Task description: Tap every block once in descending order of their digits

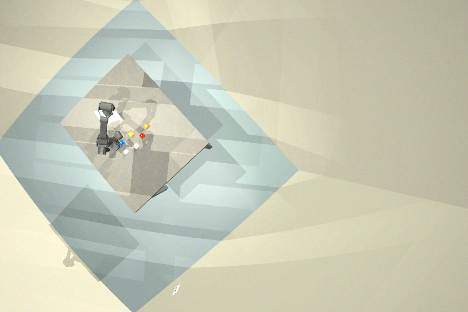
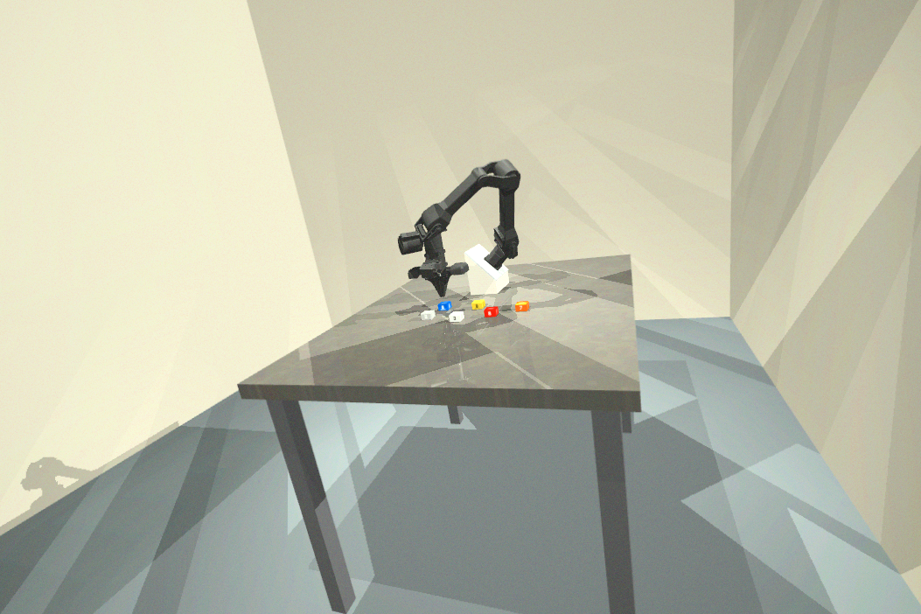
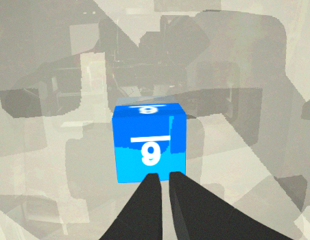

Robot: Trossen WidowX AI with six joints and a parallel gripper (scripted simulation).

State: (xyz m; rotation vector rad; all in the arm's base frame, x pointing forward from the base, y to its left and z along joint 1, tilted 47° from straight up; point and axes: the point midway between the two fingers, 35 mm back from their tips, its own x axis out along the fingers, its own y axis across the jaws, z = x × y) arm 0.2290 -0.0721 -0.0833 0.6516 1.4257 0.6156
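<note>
The blue block lies 3 cm below my gripper tip. Round my gripper tip: yellow block 12 cm to the left, 3 cm below, 1 cm ahead; then white block 12 cm ahead, 9 cm to the left, 3 cm below; then red block 18 cm to the left, 9 cm ahead, 3 cm below.
</note>
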